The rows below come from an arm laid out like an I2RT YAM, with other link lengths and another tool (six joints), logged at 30 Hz.
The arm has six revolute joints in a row. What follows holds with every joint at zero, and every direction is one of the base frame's.
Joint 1 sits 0.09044 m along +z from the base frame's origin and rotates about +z.
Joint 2 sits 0.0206 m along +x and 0.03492 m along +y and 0.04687 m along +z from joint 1 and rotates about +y.
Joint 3 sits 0.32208 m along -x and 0.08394 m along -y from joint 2 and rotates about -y.
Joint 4 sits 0.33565 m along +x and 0.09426 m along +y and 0.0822 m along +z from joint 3 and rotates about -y.
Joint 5 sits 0.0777 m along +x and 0.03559 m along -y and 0.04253 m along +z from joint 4 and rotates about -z.
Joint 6 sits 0.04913 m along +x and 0.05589 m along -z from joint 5 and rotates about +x.
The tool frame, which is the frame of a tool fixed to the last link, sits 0.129 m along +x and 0.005 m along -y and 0.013 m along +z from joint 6; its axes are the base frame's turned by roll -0.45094, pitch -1.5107 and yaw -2.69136 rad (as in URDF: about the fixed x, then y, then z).
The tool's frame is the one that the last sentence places.
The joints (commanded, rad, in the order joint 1, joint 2, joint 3, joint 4, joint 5, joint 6), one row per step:
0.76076 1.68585 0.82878 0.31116 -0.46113 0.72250
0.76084 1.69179 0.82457 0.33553 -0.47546 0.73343
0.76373 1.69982 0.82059 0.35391 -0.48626 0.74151
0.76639 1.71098 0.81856 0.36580 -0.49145 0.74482
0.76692 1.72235 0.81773 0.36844 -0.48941 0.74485
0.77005 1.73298 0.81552 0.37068 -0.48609 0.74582
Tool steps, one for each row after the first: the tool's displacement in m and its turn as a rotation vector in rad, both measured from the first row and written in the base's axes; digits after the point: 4 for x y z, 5 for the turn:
-0.0010 0.0023 0.0002 0.01779 0.00412 0.00738
-0.0033 0.0046 -0.0019 0.02803 0.01028 0.01595
-0.0048 0.0063 -0.0061 0.02977 0.01596 0.02156
-0.0049 0.0062 -0.0120 0.02248 0.02222 0.02016
-0.0062 0.0065 -0.0183 0.01417 0.02957 0.01983

